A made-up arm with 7 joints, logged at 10 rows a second.
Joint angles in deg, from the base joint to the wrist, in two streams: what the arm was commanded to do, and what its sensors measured. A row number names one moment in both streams.
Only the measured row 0 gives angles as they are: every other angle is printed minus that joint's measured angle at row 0.
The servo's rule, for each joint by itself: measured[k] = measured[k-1] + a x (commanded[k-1-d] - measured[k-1]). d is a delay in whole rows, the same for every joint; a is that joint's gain. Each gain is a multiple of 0.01, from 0.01 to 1. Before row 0 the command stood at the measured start. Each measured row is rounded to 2 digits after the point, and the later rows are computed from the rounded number. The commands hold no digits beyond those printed.
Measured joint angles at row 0: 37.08 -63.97 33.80 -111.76 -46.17 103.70 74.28
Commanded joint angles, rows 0 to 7: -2.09 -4.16 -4.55 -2.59 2.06 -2.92 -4.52; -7.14 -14.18 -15.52 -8.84 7.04 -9.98 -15.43; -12.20 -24.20 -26.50 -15.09 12.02 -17.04 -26.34; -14.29 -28.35 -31.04 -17.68 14.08 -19.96 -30.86; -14.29 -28.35 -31.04 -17.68 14.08 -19.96 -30.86; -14.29 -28.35 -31.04 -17.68 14.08 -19.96 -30.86; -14.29 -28.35 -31.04 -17.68 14.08 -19.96 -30.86; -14.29 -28.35 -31.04 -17.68 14.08 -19.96 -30.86
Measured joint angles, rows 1 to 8: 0.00 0.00 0.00 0.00 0.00 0.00 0.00; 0.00 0.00 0.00 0.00 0.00 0.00 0.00; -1.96 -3.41 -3.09 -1.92 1.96 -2.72 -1.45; -6.83 -12.24 -11.54 -7.04 6.79 -9.47 -5.92; -11.88 -22.05 -21.71 -13.00 11.76 -16.51 -12.45; -14.15 -27.22 -28.05 -16.46 13.96 -19.72 -18.34; -14.28 -28.15 -30.08 -17.36 14.07 -19.94 -22.35; -14.29 -28.31 -30.73 -17.60 14.08 -19.96 -25.07
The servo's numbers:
d 2
a 0.94 0.82 0.68 0.74 0.95 0.93 0.32

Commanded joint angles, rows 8 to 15: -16.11 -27.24 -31.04 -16.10 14.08 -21.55 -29.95; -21.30 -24.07 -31.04 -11.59 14.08 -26.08 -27.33; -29.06 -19.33 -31.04 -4.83 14.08 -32.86 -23.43; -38.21 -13.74 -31.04 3.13 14.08 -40.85 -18.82; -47.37 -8.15 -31.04 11.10 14.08 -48.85 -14.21; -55.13 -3.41 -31.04 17.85 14.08 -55.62 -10.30; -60.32 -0.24 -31.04 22.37 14.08 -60.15 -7.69; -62.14 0.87 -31.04 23.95 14.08 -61.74 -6.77
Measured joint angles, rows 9 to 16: -14.29 -28.34 -30.94 -17.66 14.08 -19.96 -26.92; -14.29 -28.35 -31.01 -17.67 14.08 -19.96 -28.18; -16.00 -27.44 -31.03 -16.51 14.08 -21.44 -28.75; -20.98 -24.68 -31.04 -12.87 14.08 -25.76 -28.30; -28.58 -20.29 -31.04 -6.92 14.08 -32.36 -26.74; -37.63 -14.92 -31.04 0.52 14.08 -40.26 -24.21; -46.79 -9.37 -31.04 8.35 14.08 -48.25 -21.01; -54.63 -4.48 -31.04 15.38 14.08 -55.10 -17.58
